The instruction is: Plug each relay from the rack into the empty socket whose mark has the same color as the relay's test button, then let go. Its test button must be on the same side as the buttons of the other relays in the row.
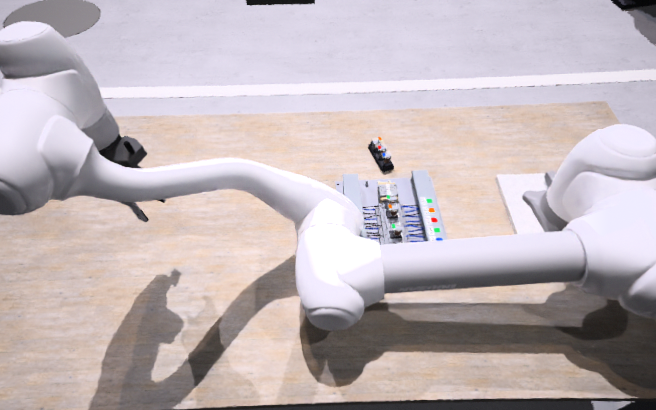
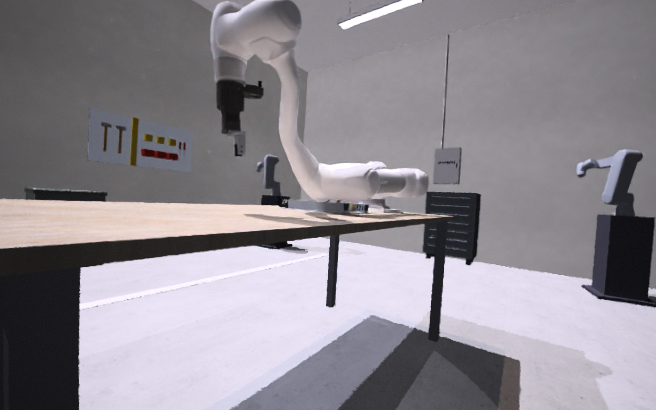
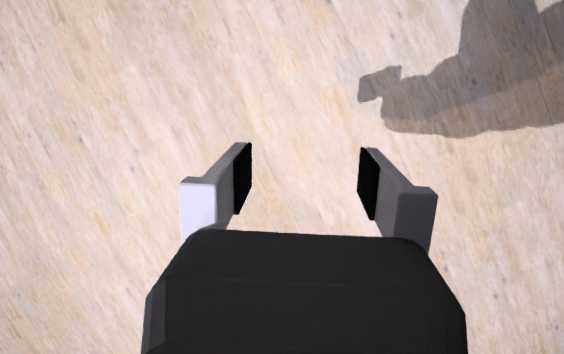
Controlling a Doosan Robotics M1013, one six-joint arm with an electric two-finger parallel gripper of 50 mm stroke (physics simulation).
Scene:
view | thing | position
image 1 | grey panel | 369, 196
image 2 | my gripper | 239, 155
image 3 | my gripper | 304, 167

